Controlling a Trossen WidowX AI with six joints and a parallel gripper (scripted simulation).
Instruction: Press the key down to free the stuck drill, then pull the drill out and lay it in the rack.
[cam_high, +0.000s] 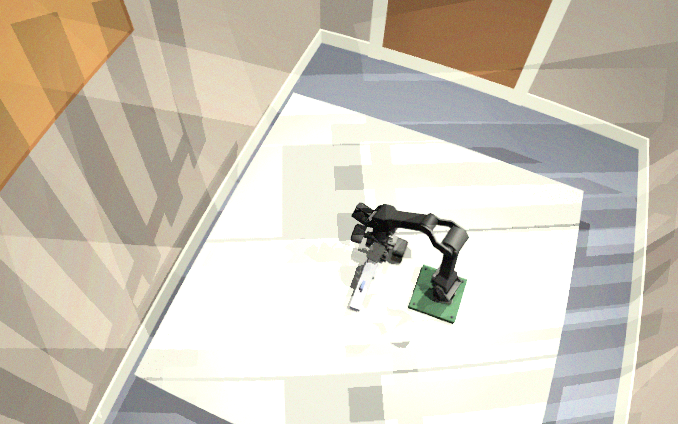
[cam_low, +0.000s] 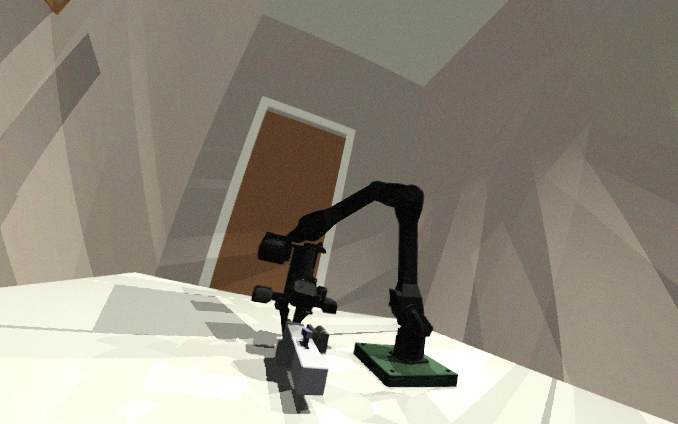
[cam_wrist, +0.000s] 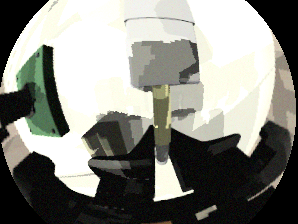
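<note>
My gripper tip is 4 cm to the right of the drill, 3 cm below it and 1 cm short of it. The rest, counted from my gripper tip: key: 16 cm to the left, 4 cm above, 3 cm ahead; then grey block fixture: 14 cm to the left, 2 cm ahead, 2 cm above.
</note>
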